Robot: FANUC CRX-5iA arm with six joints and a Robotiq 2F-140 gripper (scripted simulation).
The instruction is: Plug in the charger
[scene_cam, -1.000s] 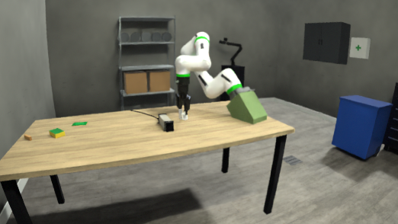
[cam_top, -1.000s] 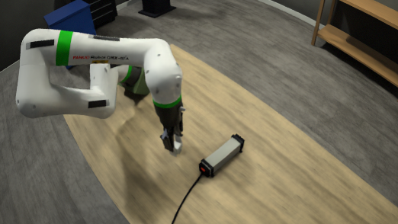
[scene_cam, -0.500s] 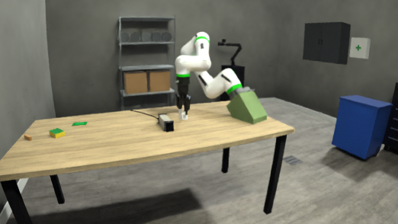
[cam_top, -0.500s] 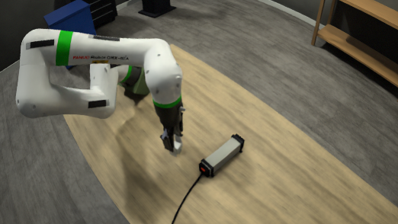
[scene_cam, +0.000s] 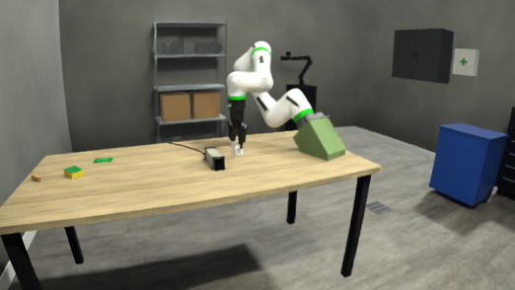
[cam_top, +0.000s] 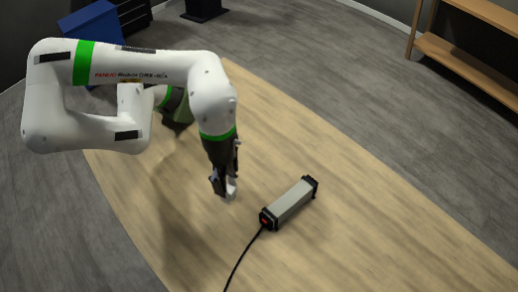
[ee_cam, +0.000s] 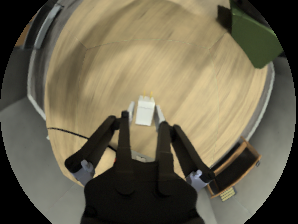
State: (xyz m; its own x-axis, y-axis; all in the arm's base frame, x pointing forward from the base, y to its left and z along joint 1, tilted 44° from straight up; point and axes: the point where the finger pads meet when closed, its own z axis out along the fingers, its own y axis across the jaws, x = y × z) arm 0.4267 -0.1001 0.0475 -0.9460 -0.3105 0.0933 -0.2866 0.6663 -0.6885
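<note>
The white charger lies 1 cm below my hand and 1 cm behind it. Round my hand: power strip 18 cm ahead, 8 cm to the left, 1 cm below; then yellow-green sponge 86 cm ahead, 6 cm to the right, 2 cm below; then flat green piece 71 cm ahead, 22 cm to the right, 3 cm below.
</note>
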